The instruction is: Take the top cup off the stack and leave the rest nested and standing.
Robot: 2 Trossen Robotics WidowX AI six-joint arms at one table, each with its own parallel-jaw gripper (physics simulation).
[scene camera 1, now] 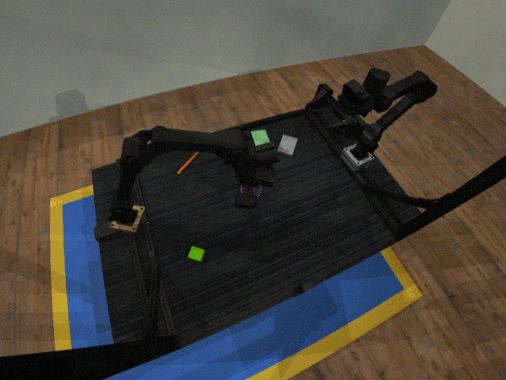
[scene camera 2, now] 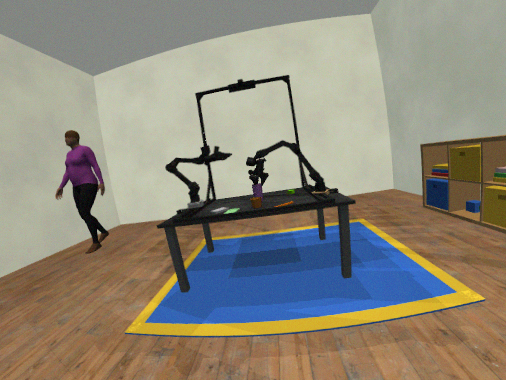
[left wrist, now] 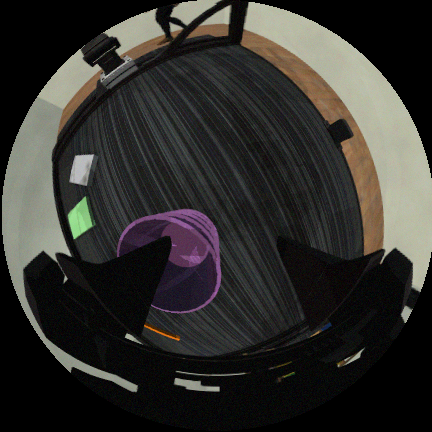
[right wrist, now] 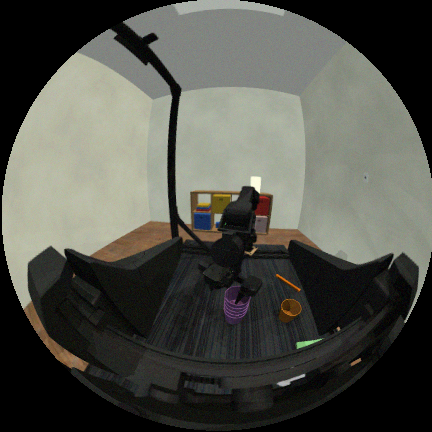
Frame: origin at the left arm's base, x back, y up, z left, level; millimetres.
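Seen in the pictures: left gripper, fingertip midpoint: (scene camera 1: 253,194) (left wrist: 224,241) (right wrist: 222,296); right gripper, fingertip midpoint: (scene camera 1: 315,117) (scene camera 2: 231,153) (right wrist: 237,244); left arm's base at its link origin: (scene camera 1: 127,216) (scene camera 2: 320,190) (right wrist: 247,248); right arm's base at its link origin: (scene camera 1: 359,153) (scene camera 2: 195,201) (left wrist: 113,66).
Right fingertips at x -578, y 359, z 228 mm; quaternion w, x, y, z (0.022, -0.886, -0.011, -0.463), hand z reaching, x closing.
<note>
Pixels of each thing's top centre, then the offset from my right fingertips to it. Level surfaces: height alone.
- black table at its surface level: dy -388 mm
- orange cup at its top centre: (right wrist: 290,305) (scene camera 2: 256,198) dx +251, dy -327, dz +103 mm
- orange stick at its top centre: (left wrist: 153,329) (scene camera 1: 188,161) (right wrist: 287,281) dx +432, dy -378, dz +67 mm
- light green block at its top centre: (left wrist: 77,219) (right wrist: 313,348) (scene camera 1: 261,139) dx +142, dy -378, dz +244 mm
- white block at its top centre: (left wrist: 79,168) (scene camera 1: 287,144) dx +21, dy -373, dz +233 mm
- bright green block at its top centre: (scene camera 1: 196,253) dx +298, dy -360, dz -315 mm
A stack of nested purple cups (scene camera 1: 257,191) (scene camera 2: 257,191) (left wrist: 214,240) (right wrist: 236,307) stands upright, mouth up, on the black table (scene camera 1: 240,280). My left gripper (scene camera 1: 256,188) (scene camera 2: 258,182) (left wrist: 224,241) (right wrist: 222,296) is open and empty, pointing down at the stack's top. In the left wrist view one finger overlaps the top cup's mouth and the other is to the right of the stack; I cannot tell whether the first is inside the cup. The left arm hides most of the stack in scene camera 1. My right gripper (scene camera 2: 225,153) is open and empty, raised away from the stack.
An orange cup (scene camera 2: 256,202) (right wrist: 290,311) stands near the stack. An orange stick (scene camera 1: 188,163) (right wrist: 288,282), a light green block (scene camera 1: 260,137) (left wrist: 81,218), a white block (scene camera 1: 287,145) (left wrist: 82,169) and a bright green block (scene camera 1: 196,253) lie on the table.
</note>
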